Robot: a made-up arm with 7 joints.
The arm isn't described. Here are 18 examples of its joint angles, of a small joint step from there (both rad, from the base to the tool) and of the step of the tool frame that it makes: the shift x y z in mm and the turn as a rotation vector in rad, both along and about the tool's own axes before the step.
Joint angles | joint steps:
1: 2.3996 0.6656 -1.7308 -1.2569 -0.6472 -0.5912 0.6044 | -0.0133 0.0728 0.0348 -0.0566 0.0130 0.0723 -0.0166
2: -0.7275 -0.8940 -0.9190 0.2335 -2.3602 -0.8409 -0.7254 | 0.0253 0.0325 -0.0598 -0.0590 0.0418 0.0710 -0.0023
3: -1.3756 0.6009 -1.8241 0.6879 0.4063 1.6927 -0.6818 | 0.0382 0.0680 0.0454 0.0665 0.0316 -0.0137 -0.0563
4: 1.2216 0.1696 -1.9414 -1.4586 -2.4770 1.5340 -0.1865 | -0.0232 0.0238 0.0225 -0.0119 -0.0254 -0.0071 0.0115
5: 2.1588 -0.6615 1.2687 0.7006 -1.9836 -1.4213 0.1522 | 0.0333 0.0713 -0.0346 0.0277 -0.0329 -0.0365 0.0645
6: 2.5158 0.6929 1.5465 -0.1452 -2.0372 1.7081 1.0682 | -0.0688 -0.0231 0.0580 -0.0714 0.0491 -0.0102 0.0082
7: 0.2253 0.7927 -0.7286 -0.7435 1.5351 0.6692 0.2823 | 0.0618 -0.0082 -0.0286 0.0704 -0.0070 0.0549 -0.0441
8: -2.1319 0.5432 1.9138 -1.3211 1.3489 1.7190 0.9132 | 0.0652 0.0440 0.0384 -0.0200 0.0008 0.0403 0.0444
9: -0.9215 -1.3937 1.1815 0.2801 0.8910 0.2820 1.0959 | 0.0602 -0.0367 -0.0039 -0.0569 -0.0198 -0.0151 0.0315
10: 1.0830 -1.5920 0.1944 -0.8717 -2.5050 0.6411 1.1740 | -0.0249 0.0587 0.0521 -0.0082 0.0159 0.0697 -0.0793
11: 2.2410 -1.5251 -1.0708 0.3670 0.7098 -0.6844 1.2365 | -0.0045 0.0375 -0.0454 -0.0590 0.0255 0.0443 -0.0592
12: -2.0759 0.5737 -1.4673 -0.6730 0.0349 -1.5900 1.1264 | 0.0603 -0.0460 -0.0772 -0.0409 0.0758 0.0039 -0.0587
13: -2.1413 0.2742 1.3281 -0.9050 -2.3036 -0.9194 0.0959 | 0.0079 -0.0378 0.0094 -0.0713 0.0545 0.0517 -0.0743
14: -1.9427 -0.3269 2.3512 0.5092 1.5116 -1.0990 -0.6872 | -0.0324 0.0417 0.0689 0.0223 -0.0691 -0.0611 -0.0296
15: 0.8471 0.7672 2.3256 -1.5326 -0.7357 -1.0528 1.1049 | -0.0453 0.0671 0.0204 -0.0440 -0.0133 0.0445 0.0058
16: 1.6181 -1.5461 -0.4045 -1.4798 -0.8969 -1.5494 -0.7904 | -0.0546 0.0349 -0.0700 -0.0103 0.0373 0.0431 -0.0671
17: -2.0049 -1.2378 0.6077 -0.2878 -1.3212 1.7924 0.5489 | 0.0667 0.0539 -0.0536 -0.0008 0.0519 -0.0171 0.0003
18: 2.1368 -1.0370 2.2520 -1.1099 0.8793 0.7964 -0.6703 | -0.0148 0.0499 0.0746 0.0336 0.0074 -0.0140 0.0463
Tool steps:
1: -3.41 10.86 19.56 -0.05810 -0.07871 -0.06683
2: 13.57 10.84 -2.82 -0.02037 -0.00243 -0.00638
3: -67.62 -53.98 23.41 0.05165 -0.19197 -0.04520
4: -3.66 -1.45 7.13 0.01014 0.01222 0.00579
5: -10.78 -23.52 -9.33 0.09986 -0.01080 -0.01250
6: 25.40 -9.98 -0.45 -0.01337 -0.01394 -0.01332
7: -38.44 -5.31 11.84 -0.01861 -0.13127 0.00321
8: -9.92 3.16 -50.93 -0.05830 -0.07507 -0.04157
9: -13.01 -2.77 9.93 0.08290 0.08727 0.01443
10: -37.52 22.82 -11.62 -0.02969 -0.07670 0.07682
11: -5.45 -1.32 -0.23 -0.00849 -0.10547 -0.02731
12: 6.08 18.47 -9.54 -0.03167 -0.01745 0.06068
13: 2.76 18.28 10.68 -0.09482 -0.04748 -0.00168
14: -34.98 -9.62 9.38 0.05431 -0.14008 -0.00537
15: -29.90 -19.99 -13.78 0.10575 -0.05963 -0.06901
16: 29.08 -5.62 -31.61 0.00746 0.02164 0.05856
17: 0.38 0.98 -4.82 -0.00809 0.03018 0.00325
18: -15.28 17.10 -11.52 -0.01478 0.00981 0.05857
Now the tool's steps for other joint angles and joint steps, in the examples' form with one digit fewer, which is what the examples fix.
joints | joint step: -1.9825 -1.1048 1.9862 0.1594 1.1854 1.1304 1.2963 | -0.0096 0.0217 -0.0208 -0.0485 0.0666 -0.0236 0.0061
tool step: 9.6 2.5 2.7 -0.0034 0.0073 -0.0073
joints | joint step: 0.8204 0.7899 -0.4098 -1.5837 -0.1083 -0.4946 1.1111 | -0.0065 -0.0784 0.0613 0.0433 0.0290 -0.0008 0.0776
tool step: -7.6 -12.3 -12.6 -0.0007 0.0335 -0.1135
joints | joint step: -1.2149 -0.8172 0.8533 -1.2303 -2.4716 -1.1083 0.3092 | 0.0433 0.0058 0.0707 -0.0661 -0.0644 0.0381 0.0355
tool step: -16.3 -0.6 7.7 0.0818 -0.1023 0.0411
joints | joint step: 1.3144 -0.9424 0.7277 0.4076 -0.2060 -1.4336 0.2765 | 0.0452 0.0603 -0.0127 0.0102 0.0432 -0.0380 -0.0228
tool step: 1.3 -14.8 -4.7 0.0226 0.0116 0.0136
